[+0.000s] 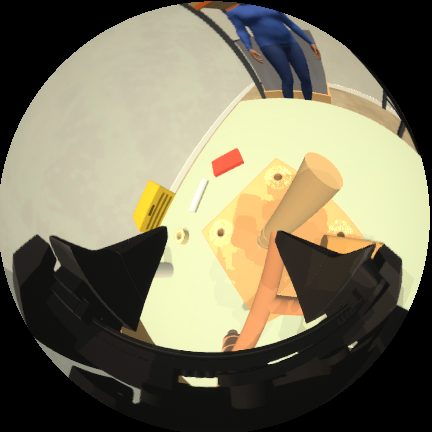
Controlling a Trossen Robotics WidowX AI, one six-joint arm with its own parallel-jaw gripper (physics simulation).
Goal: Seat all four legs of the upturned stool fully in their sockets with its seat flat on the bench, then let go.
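Places are measured from the arm's base along level axes (x right, y ahead, z up), in centimetres.
Pixels of known places: gripper, fingertip midpoint: (224, 234).
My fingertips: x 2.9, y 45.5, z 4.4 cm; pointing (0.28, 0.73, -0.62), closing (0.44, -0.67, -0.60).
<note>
Behind a point stands the place of what it marks.
The stool's square seat (252, 205) @[y 51.8, x 9.3, z -11.4 cm] lies on the pale bench (182, 315) @[y 53.9, x -29.2, z -14.6 cm], showing three speckled sockets with dark, empty holes: a far one (268, 176) @[y 51.4, x 17.0, z -11.4 cm], a left one (211, 231) @[y 58.0, x -0.2, z -11.4 cm] and a right one (340, 223) @[y 33.4, x 13.5, z -11.4 cm], partly covered. The fourth corner is hidden. A tapered leg (307, 192) @[y 41.1, x 7.9, z 5.0 cm] leans over the seat, its narrow ringed end near the seat's middle, apart from these three holes. An orange stretcher (264, 297) @[y 40.2, x -0.7, z 0.3 cm] runs from near it towards a ringed dark leg end (231, 341) @[y 39.1, x -9.8, z -1.8 cm]. Another leg (345, 244) @[y 32.4, x 9.4, z -7.5 cm] shows behind the right finger. My gripper (224, 234) @[y 45.5, x 2.9, z 4.4 cm] is wide open and empty.
A red block (227, 162) @[y 66.5, x 19.6, z -13.4 cm], a white stick (198, 195) @[y 69.8, x 6.4, z -12.9 cm] and a small cream ring (176, 236) @[y 69.7, x -8.1, z -12.5 cm] lie left of the seat. A yellow box (150, 206) is at the bench's left edge. A grey cylinder (165, 270) @[y 66.1, x -19.2, z -11.4 cm] is partly behind the left finger. A blue-clad figure (272, 30) is beyond the bench.
</note>
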